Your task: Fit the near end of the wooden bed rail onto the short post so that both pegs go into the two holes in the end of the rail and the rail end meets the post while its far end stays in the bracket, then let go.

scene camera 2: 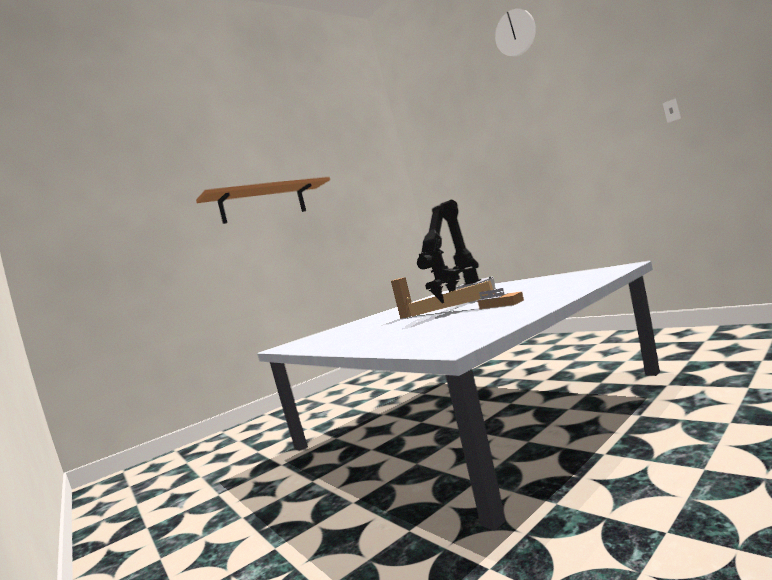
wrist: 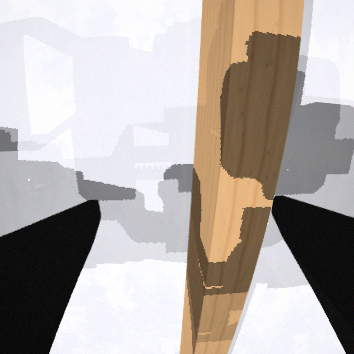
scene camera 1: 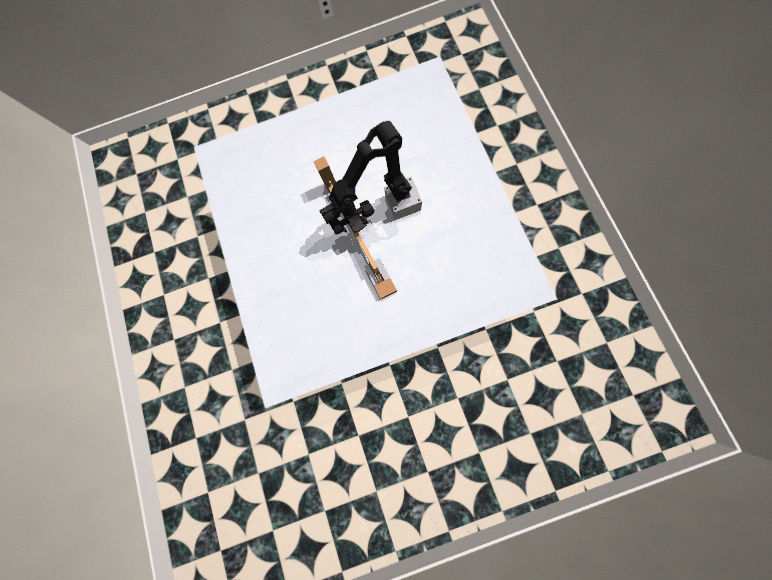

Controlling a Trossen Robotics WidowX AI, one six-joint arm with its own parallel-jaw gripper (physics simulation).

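Frame: origin at the arm's base, x ahead, y left, z up, level; centimetres.
Where they show: gripper, between the fingertips: (scene camera 2: pixel 448 300) (wrist: pixel 187 206); arm's base, origin of its link: (scene camera 2: pixel 472 282) (scene camera 1: pixel 401 193).
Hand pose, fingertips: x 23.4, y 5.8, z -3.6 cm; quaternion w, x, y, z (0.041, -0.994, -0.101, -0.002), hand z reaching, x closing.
Things, the pixels of their top centre, and the offset from my fingertips. "spot": a spot on its surface instead. Level surfaces: height alone.
- wooden rail, centre of its top: (wrist: pixel 267 268) (scene camera 2: pixel 445 288) (scene camera 1: pixel 351 224) dx +1.2, dy +1.1, dz +5.6 cm
- short upright post, a spot on its surface: (scene camera 1: pixel 320 163) spot: dx +4.7, dy -24.7, dz +13.6 cm
- metal bracket, a spot on its surface: (scene camera 2: pixel 491 293) (scene camera 1: pixel 374 273) spot: dx -1.1, dy +23.1, dz +0.7 cm
- wooden block, centre of its top: (scene camera 2: pixel 499 296) (scene camera 1: pixel 380 278) dx -2.6, dy +25.4, dz -0.9 cm
- white table, height of its surface: dz -4.4 cm
The wooden rail (scene camera 1: pixel 366 250) (scene camera 2: pixel 446 299) (wrist: pixel 250 230) stands on its edge between the post and the bracket. Its near end is close by the short upright post (scene camera 1: pixel 320 163) (scene camera 2: pixel 401 299); a small pale peg shows there in scene camera 2. Whether the end meets the post is too small to tell. Its far end is at the metal bracket (scene camera 1: pixel 376 275) (scene camera 2: pixel 491 293) on a wooden block (scene camera 1: pixel 385 289) (scene camera 2: pixel 501 301). My gripper (scene camera 1: pixel 349 227) (scene camera 2: pixel 445 296) (wrist: pixel 187 206) is open and low over the rail, which passes between the fingers, much nearer the right finger in the wrist view.
The arm's grey base (scene camera 1: pixel 408 206) stands beside the rail on the white table (scene camera 1: pixel 449 261) (scene camera 2: pixel 368 339). Dark arm shadows fall across rail and table. A wall shelf (scene camera 2: pixel 262 188) and a clock (scene camera 2: pixel 515 32) are on the walls, away from the table.
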